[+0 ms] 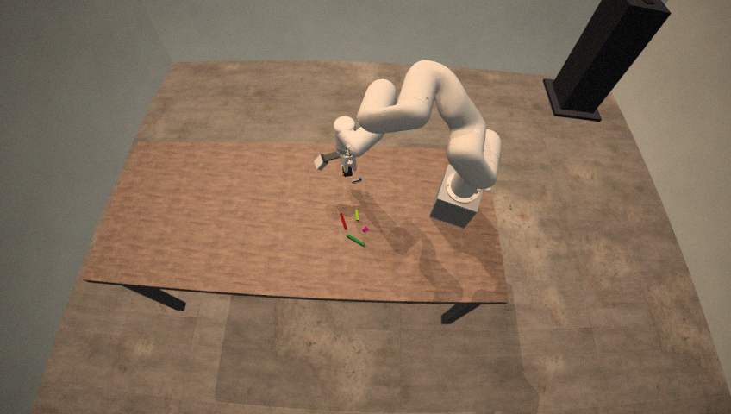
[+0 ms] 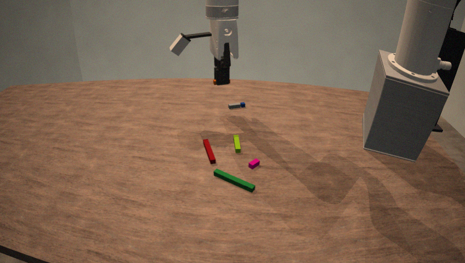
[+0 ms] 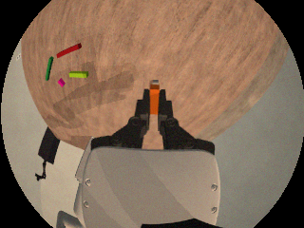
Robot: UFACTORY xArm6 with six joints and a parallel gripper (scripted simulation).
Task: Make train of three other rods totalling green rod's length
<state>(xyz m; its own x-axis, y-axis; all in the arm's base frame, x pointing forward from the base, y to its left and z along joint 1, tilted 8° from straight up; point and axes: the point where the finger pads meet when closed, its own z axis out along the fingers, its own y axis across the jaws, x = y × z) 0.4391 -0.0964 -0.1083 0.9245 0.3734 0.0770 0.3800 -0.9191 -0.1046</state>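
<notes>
Right now my hand is 30 mm past the grey rod, 10 mm to the left of it and 90 mm above it. Also, from my hand: small blue rod (50 mm behind, 20 mm to the right, 90 mm below); orange rod (20 mm below); lime rod (50 mm behind, 150 mm to the left, 90 mm below).
</notes>
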